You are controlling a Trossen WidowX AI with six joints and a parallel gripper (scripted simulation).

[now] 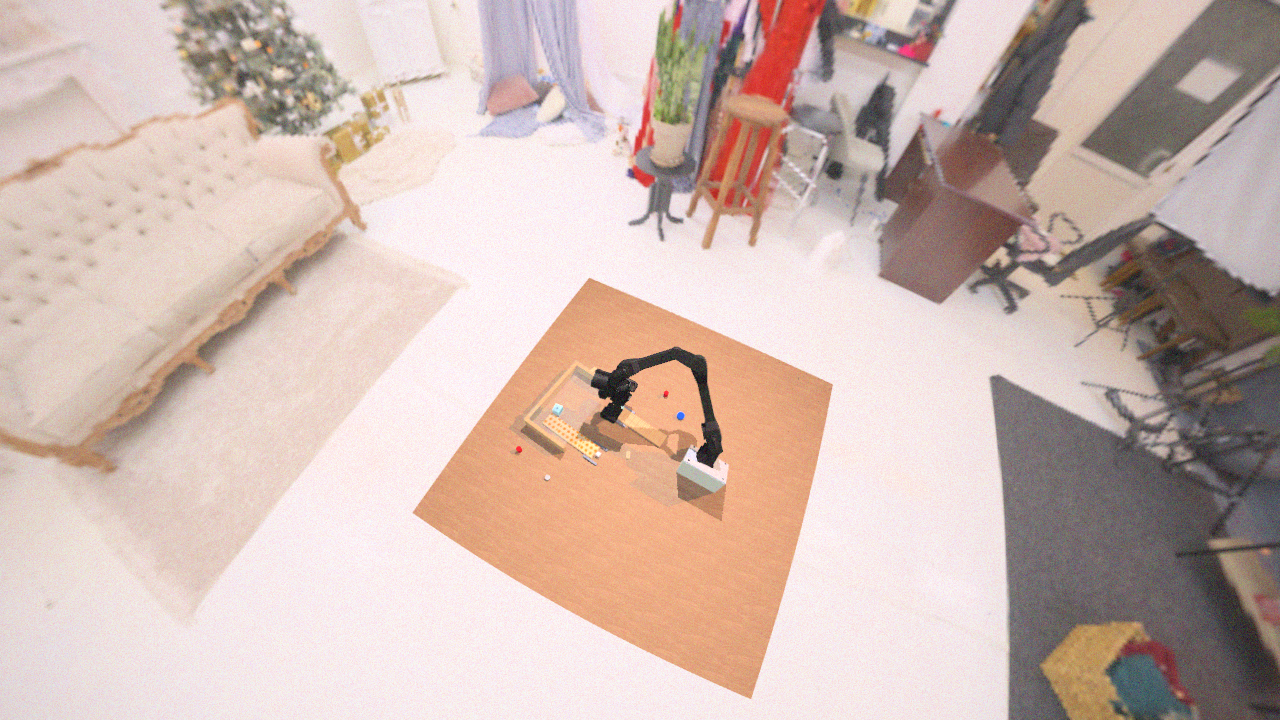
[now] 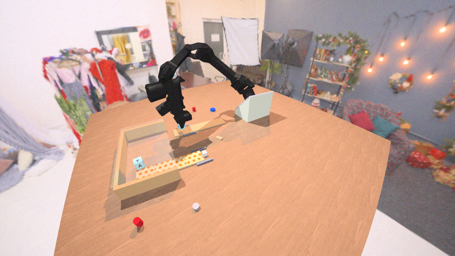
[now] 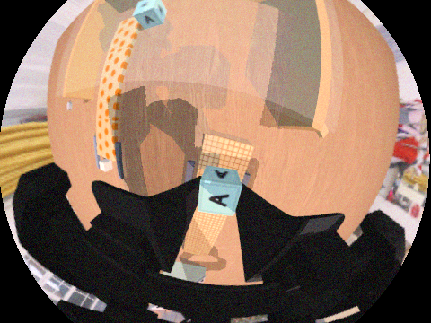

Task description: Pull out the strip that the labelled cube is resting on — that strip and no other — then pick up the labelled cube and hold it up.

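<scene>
Right now my gripper tip is 9 cm past the grid-patterned strip, 2 cm to the right of it and 3 cm above it. The rest, counted from my gripper tip: white block 19 cm to the left, 2 cm below; then blue disc 24 cm behind, 8 cm to the right, 3 cm below; then tan block 10 cm behind, 15 cm to the left, 3 cm below.
</scene>
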